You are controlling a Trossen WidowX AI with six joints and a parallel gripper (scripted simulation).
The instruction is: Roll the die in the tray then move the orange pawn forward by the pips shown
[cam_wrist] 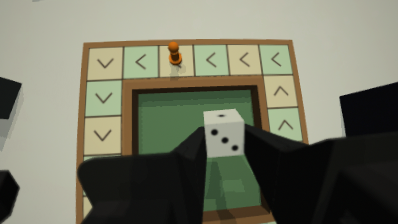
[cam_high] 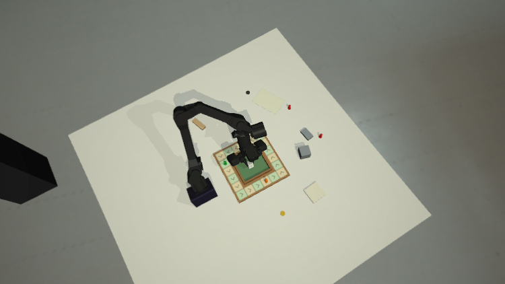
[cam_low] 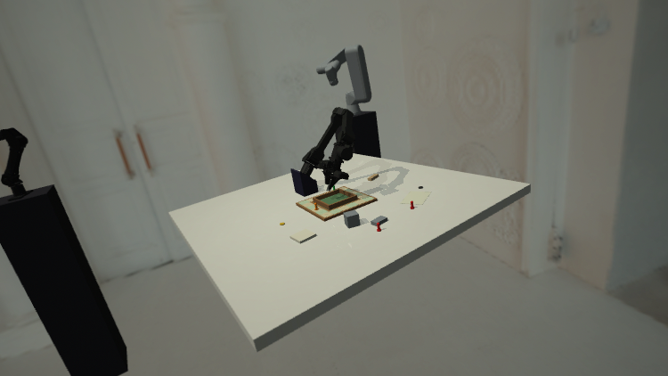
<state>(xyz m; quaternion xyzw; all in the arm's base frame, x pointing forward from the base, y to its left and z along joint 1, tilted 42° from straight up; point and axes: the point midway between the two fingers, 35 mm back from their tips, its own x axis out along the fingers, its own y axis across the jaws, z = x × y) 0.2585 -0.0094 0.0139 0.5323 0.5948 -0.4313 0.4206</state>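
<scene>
Right now the orange pawn is 90 mm to the right of my gripper tip, 50 mm below it and 40 mm ahead of it. The rest, counted from my gripper tip: green tray 70 mm below, 20 mm to the left, 10 mm ahead; green pawn 90 mm to the left, 90 mm behind, 50 mm below; white die right at my gripper tip.
</scene>
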